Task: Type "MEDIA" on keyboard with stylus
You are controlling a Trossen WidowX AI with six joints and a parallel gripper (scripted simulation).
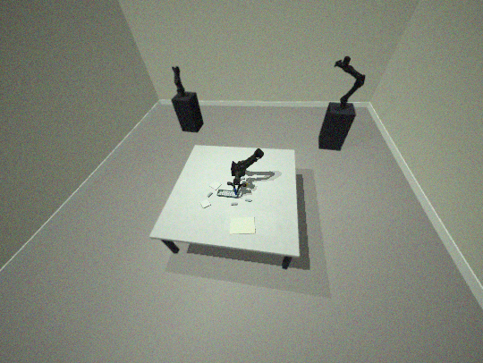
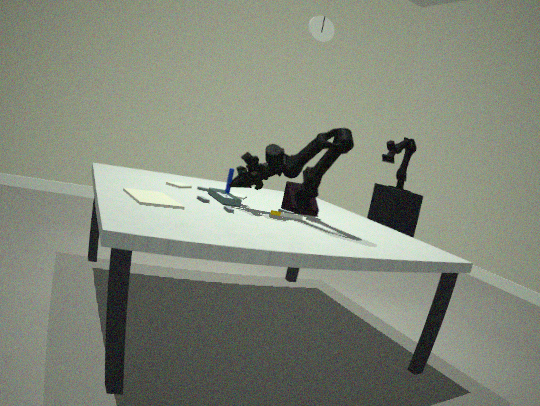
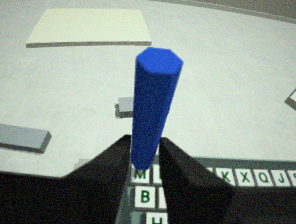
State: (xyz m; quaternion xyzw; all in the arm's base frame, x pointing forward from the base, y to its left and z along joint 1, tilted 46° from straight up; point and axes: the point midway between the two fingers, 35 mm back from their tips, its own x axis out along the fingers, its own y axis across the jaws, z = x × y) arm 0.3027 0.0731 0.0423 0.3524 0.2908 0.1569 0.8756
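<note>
Now: the blue stylus 2 cm below my gripper tip. Also, from my gripper tip: yellow-tipped pen (21 cm behind, 7 cm to the left, 6 cm below).
</note>
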